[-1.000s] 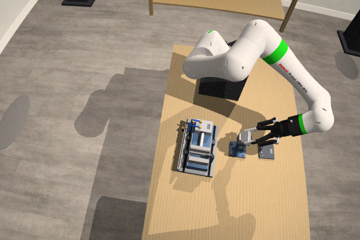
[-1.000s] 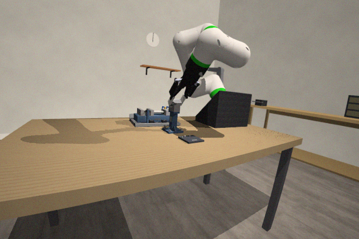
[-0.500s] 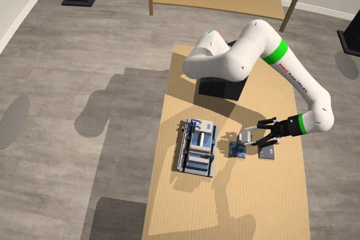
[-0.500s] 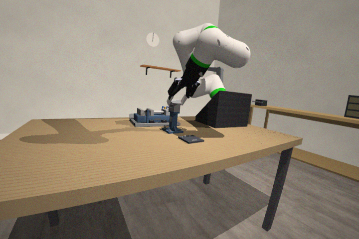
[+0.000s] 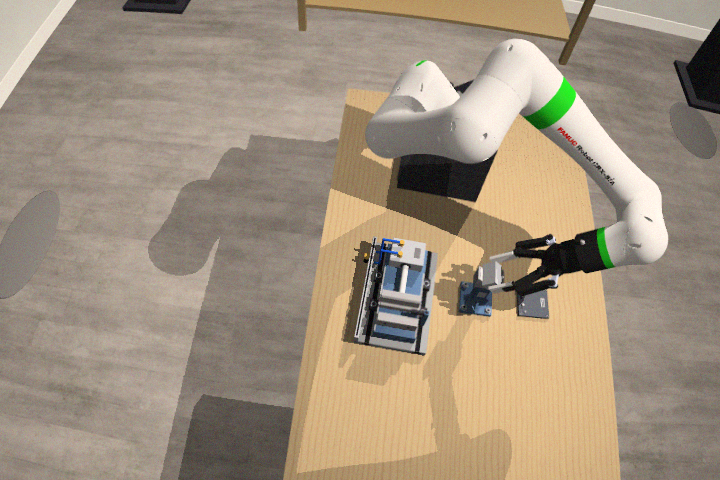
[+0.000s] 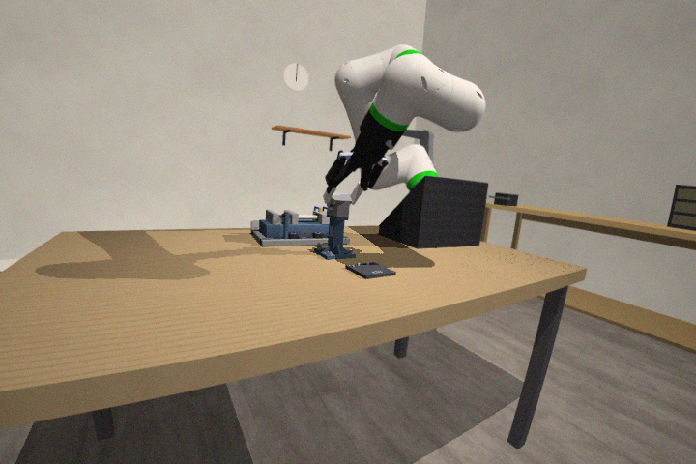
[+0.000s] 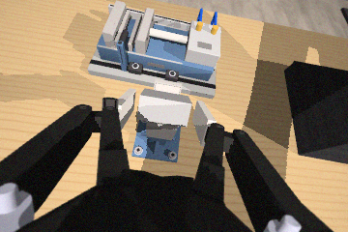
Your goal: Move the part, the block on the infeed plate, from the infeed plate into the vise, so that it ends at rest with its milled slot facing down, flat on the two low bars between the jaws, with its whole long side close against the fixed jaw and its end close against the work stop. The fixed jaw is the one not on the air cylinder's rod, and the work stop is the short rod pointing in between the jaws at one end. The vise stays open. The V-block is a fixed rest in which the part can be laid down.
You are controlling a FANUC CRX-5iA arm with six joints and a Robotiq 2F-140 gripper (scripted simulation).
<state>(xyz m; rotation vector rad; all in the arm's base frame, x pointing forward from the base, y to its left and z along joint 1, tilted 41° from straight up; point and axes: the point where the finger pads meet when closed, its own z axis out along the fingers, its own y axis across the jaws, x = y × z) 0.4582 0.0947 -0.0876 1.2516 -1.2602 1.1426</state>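
The part lies 1 cm to the right of my hand and 3 cm below it. The rest, counted from my hand: dark infeed plate: 1 cm behind, 15 cm to the left, 17 cm below; V-block post: 2 cm to the right, 12 cm below; work stop: 10 cm ahead, 19 cm to the right, 9 cm below.
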